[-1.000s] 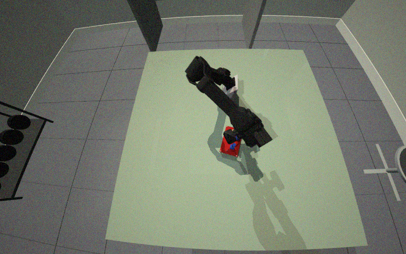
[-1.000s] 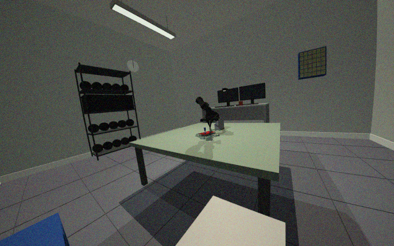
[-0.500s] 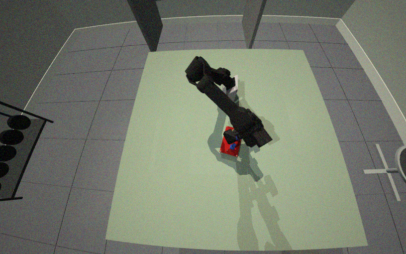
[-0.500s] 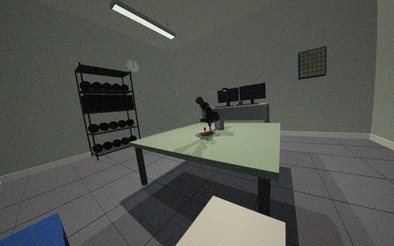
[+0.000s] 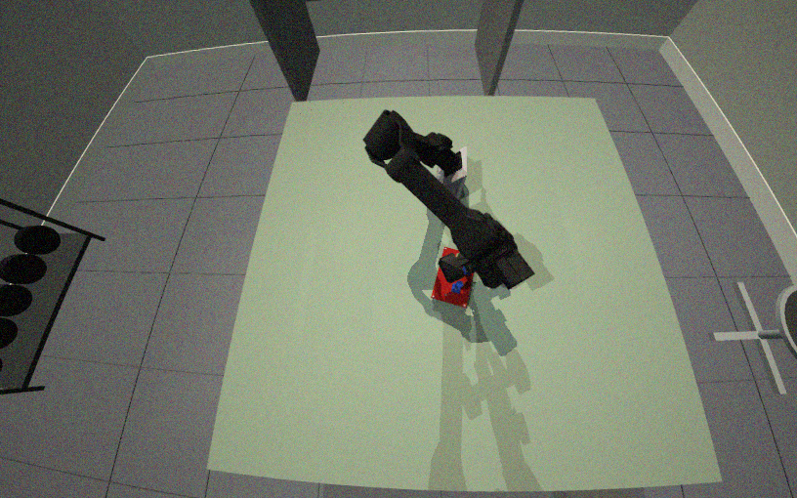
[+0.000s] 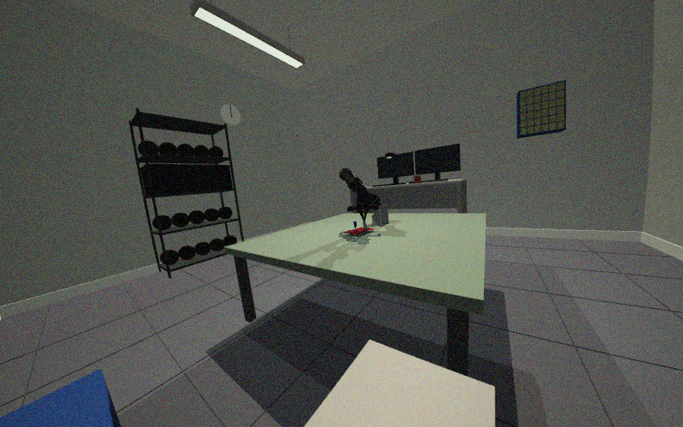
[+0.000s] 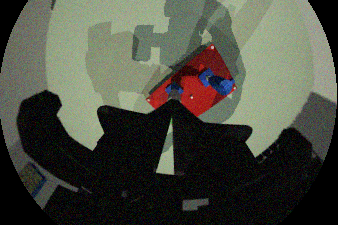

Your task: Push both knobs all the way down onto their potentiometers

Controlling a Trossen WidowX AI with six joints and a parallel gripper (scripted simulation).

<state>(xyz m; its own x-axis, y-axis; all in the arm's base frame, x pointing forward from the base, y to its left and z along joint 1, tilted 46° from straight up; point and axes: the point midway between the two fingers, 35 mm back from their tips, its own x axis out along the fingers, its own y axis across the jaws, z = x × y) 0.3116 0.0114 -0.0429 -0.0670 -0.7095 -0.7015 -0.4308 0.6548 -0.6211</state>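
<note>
My gripper tip is now 50 mm short of the blue knob and 30 mm to the left of it.
</note>
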